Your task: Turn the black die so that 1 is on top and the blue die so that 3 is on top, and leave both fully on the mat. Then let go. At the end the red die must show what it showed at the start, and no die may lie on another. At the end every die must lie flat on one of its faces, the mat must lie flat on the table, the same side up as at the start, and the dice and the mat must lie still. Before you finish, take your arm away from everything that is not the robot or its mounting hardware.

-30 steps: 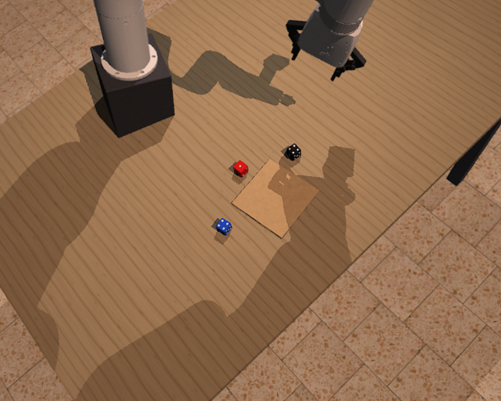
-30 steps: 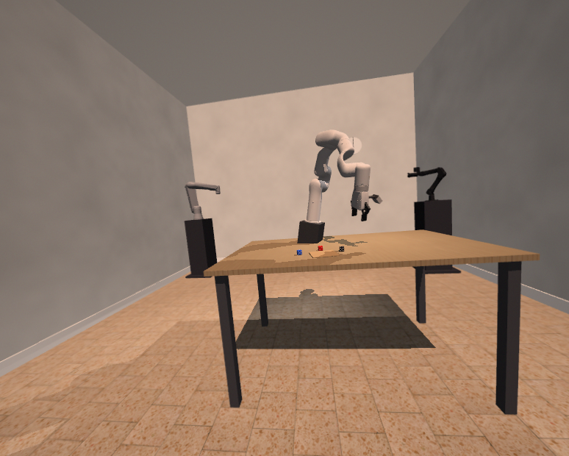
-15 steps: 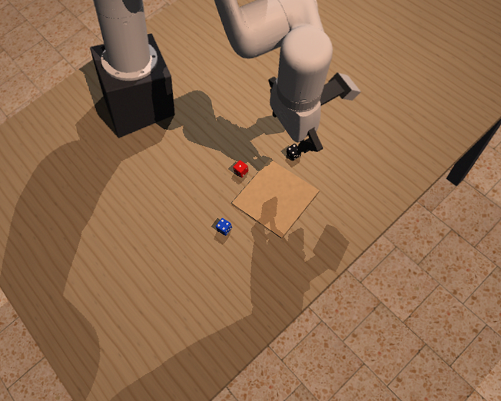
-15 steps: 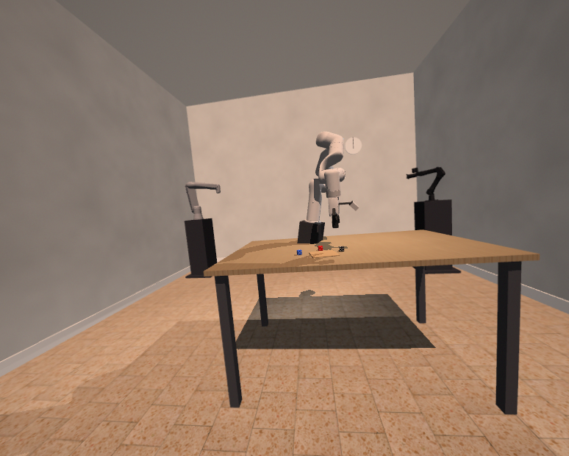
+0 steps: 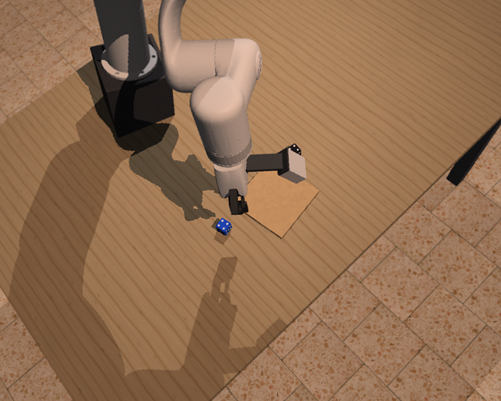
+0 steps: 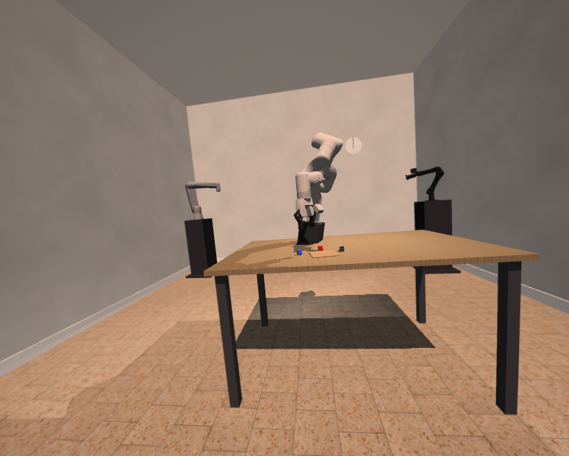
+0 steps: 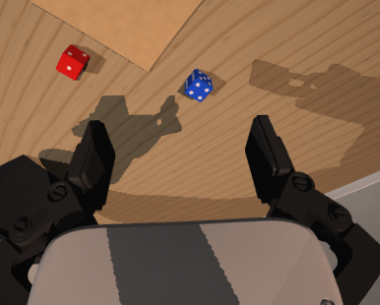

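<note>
The blue die lies 15 cm below my hand, 5 cm to the right of it and 2 cm behind it. Also, from my hand: tan mat 16 cm below, 8 cm to the left; red die 15 cm below, 11 cm behind, 6 cm to the left; black die 18 cm to the left, 15 cm below, 6 cm behind.
</note>
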